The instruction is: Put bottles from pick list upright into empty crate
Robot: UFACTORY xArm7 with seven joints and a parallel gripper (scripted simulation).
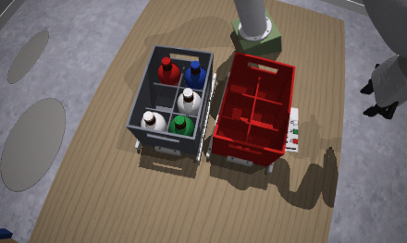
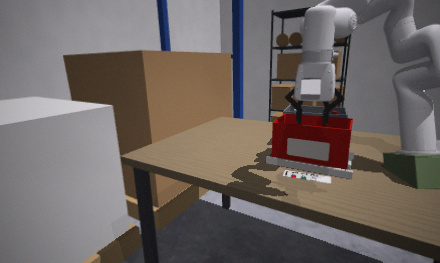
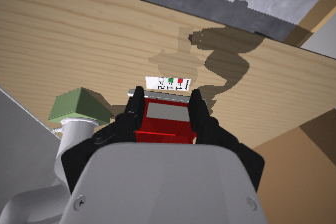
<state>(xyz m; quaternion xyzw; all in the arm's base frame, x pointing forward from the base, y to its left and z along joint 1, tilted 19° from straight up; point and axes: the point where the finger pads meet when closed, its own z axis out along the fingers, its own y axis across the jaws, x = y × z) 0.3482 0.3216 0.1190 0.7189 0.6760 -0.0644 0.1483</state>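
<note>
Right now the red-label bottle is 56 cm to the right of my hand, 16 cm below it and 13 cm behind it. From my hand the other things lie so: pick list (25 cm below, 14 cm to the right); then red crate (29 cm to the right, 17 cm below, 2 cm behind); then blue-label bottle (47 cm to the right, 16 cm below, 12 cm behind).
</note>
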